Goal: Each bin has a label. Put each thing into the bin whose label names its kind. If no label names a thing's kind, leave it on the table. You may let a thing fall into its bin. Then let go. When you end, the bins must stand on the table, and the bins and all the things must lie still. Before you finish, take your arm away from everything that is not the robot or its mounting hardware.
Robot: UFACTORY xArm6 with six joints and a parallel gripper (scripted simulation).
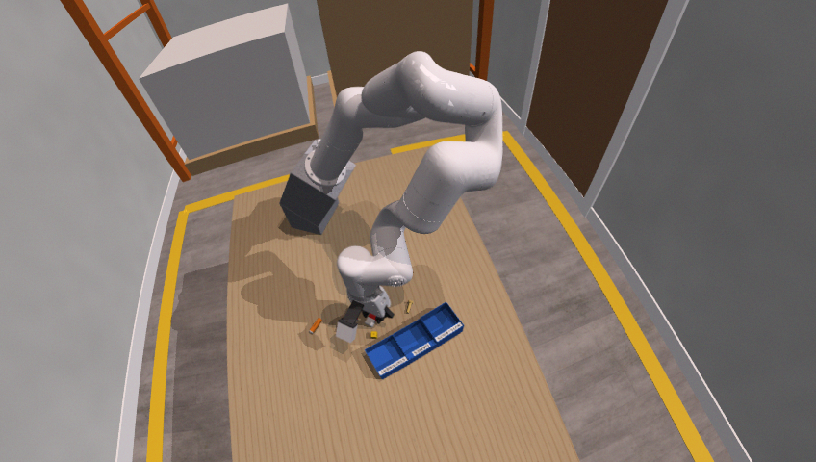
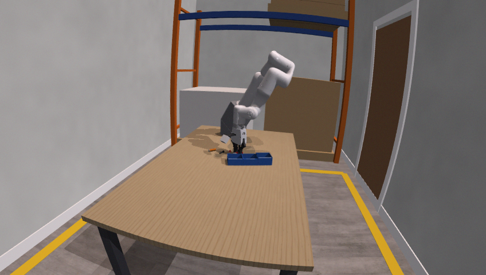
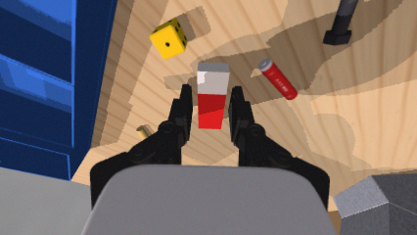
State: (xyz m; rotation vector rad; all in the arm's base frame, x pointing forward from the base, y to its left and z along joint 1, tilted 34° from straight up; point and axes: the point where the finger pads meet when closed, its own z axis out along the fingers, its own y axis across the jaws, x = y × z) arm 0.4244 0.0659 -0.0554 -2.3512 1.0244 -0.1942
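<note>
My gripper is now 20 mm above the eraser. Also, from my hand: red battery (20 mm behind, 50 mm to the right, 20 mm below); then black bolt (100 mm to the right, 20 mm below); then yellow die (60 mm ahead, 10 mm to the right, 10 mm below).
</note>
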